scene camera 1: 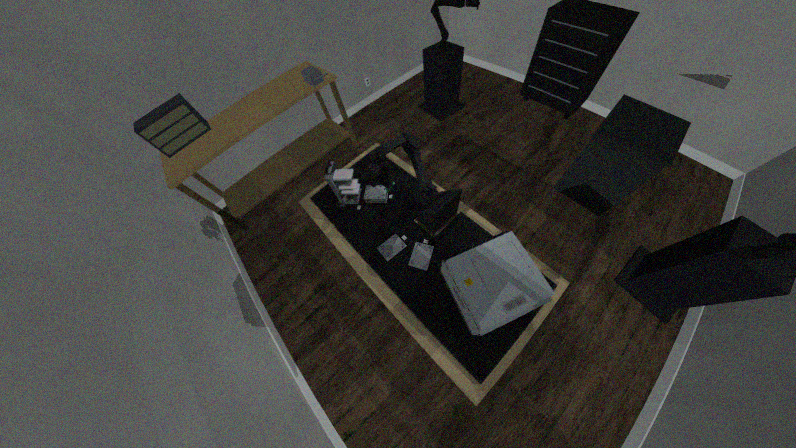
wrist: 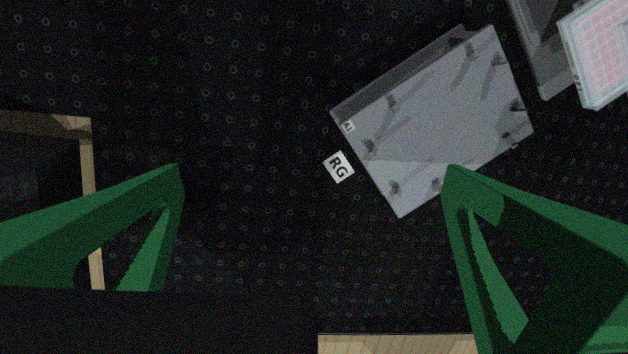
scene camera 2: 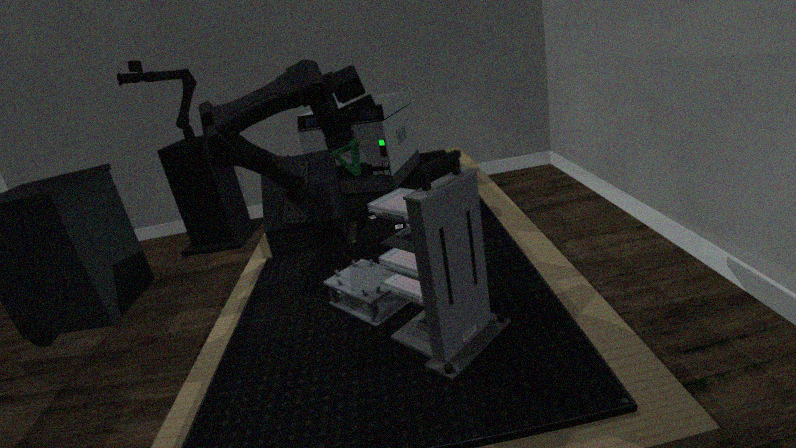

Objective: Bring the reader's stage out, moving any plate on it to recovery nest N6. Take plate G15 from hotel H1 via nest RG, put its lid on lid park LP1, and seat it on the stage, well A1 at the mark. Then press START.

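My gripper is open and empty, with green fingers. It hangs above the mat; in the wrist view the right fingertip overlaps the near edge of nest RG, a pale raised platform with pegs and no plate on it. The hotel stands beside the nest and holds several plates at different heights; one pinkish plate shows at the wrist view's upper right, its label unreadable. The pale reader stands at the mat's other end. Its stage and START button cannot be made out.
Two flat pale pieces lie between the arm's base and the reader; their labels are too small to read. A wooden border surrounds the black mat. A green light shows on the reader. The picture is dark.
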